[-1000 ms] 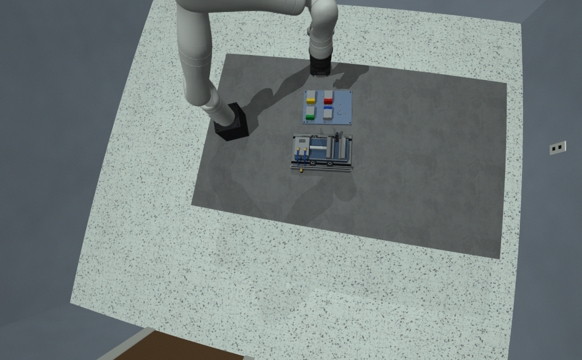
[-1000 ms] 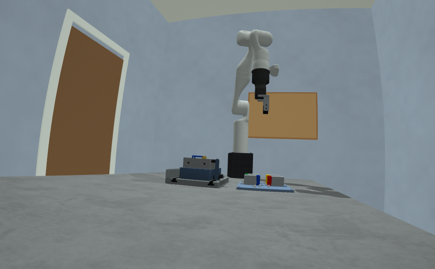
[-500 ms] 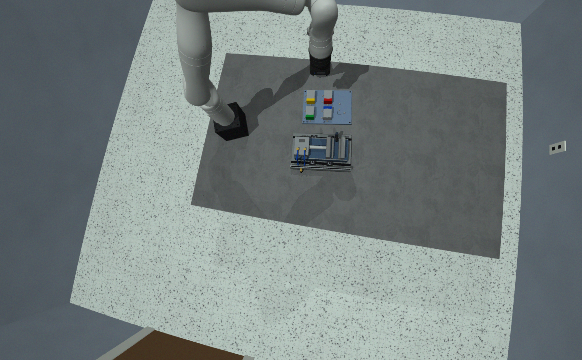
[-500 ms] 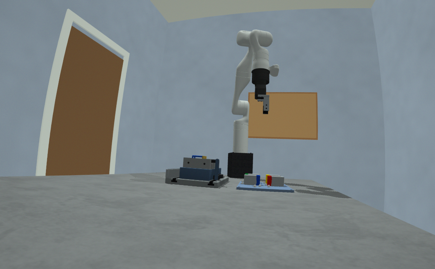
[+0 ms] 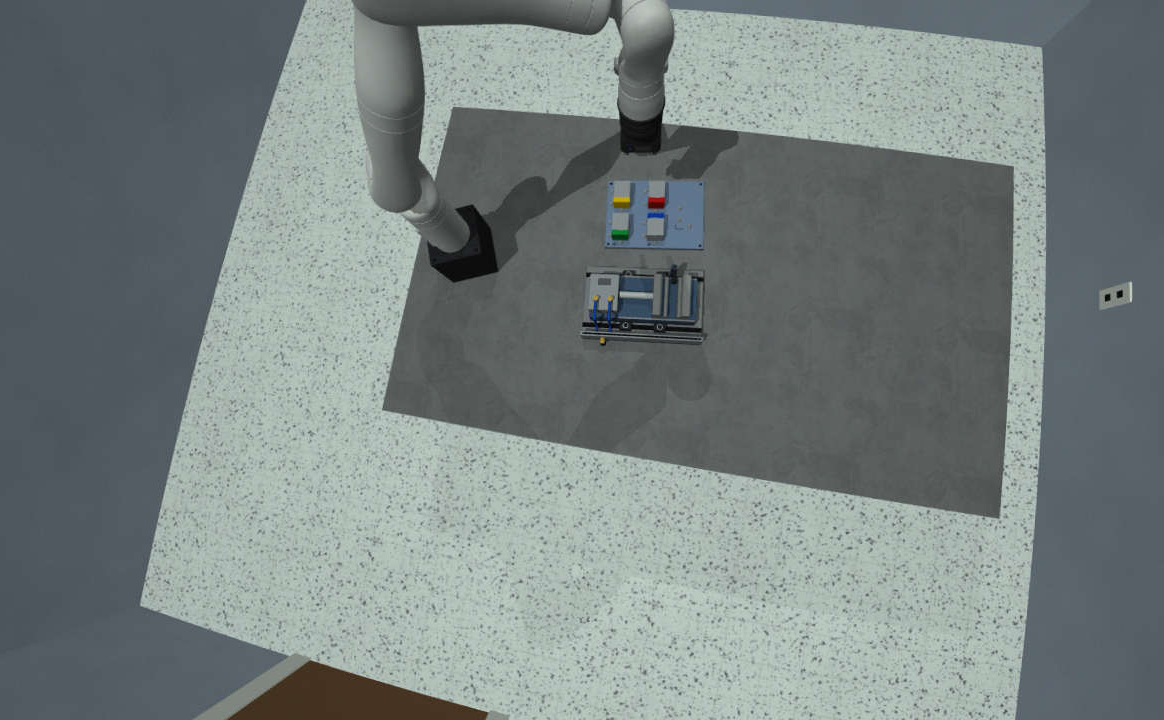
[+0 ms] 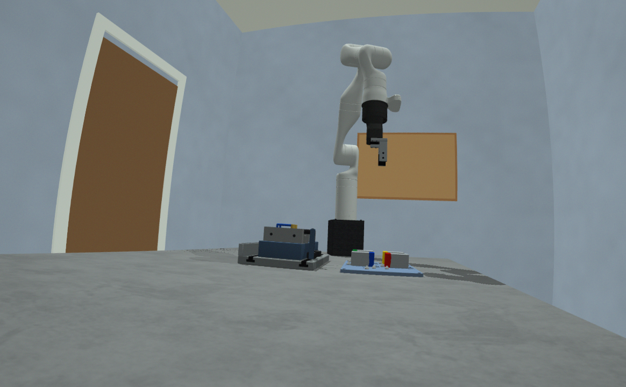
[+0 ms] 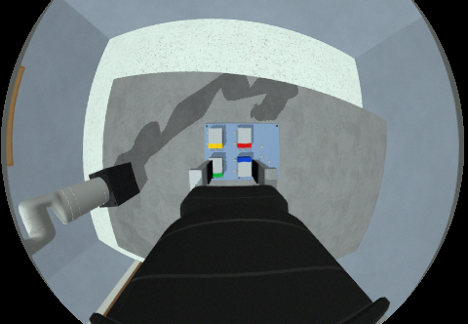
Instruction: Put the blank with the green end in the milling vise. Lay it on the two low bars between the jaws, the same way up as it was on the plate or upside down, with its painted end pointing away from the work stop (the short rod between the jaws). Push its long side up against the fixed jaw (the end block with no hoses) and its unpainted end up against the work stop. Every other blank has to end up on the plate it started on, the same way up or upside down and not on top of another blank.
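The green-ended blank is 29 cm below my hand, 5 cm to the right of it and 5 cm behind it. Also, from my hand: blue-ended blank (29 cm below, 4 cm to the right, 4 cm ahead); yellow-ended blank (29 cm below, 5 cm behind, 4 cm to the left); red-ended blank (29 cm below, 5 cm to the left, 4 cm ahead).
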